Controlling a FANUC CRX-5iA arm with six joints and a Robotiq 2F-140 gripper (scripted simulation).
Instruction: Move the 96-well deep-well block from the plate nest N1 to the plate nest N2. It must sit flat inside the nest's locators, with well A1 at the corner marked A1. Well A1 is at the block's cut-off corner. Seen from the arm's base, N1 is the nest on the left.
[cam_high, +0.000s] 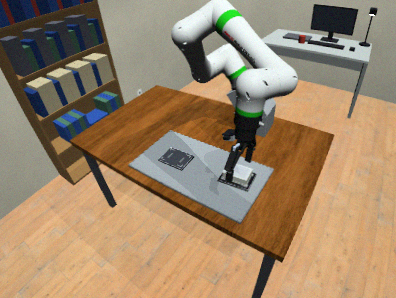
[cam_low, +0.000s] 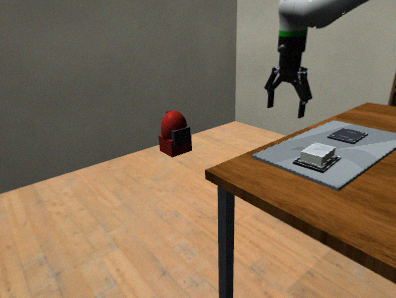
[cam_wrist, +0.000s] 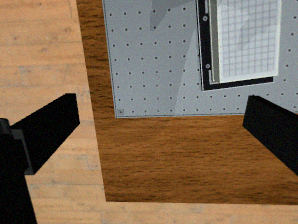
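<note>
Right now my hand is 13 cm past the white 96-well deep-well block, 5 cm to the left of it and 17 cm above it. Also, from my hand: A1 corner mark: 18 cm behind, 48 cm to the right, 19 cm below; plate nest N2: 12 cm behind, 41 cm to the right, 20 cm below.
</note>
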